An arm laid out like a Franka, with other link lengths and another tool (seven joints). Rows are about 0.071 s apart.
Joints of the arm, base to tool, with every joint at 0 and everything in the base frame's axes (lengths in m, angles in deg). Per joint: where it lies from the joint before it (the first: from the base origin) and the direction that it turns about. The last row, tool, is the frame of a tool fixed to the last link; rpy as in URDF.
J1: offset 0 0 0.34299 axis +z
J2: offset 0 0 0 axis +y
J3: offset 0 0 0.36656 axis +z
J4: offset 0.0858 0 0 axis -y
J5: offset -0.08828 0 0.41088 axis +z
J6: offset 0 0 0 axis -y
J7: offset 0.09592 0 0 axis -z
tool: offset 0.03 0.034 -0.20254 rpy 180 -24 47
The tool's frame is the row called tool.
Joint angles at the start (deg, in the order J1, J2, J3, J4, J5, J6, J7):
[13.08 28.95 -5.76 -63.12 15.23 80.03 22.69]
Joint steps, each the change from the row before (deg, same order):
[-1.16 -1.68 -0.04 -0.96 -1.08 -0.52 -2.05]
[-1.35 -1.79 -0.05 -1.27 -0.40 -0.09 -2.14]
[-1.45 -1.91 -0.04 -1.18 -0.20 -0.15 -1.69]
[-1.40 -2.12 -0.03 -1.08 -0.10 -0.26 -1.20]
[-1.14 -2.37 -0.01 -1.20 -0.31 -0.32 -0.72]
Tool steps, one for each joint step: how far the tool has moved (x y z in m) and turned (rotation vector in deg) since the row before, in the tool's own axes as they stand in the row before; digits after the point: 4 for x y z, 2 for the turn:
[-0.0092 0.0100 -0.0194 -0.41 0.09 -1.11]
[-0.0092 0.0101 -0.0192 0.04 0.63 -0.86]
[-0.0094 0.0092 -0.0215 -0.07 0.86 -0.41]
[-0.0090 0.0066 -0.0242 -0.25 1.05 -0.10]
[-0.0091 0.0029 -0.0248 -0.55 0.93 0.01]

